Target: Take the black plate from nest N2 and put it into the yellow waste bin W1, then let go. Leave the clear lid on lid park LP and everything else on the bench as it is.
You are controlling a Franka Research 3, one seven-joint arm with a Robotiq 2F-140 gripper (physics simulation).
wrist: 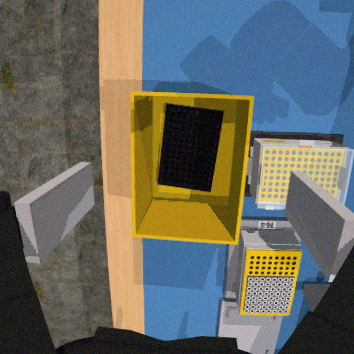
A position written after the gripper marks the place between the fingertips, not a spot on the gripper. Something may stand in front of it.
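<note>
The gripper [188,188] is visible, together with a black plate [190,137].
</note>
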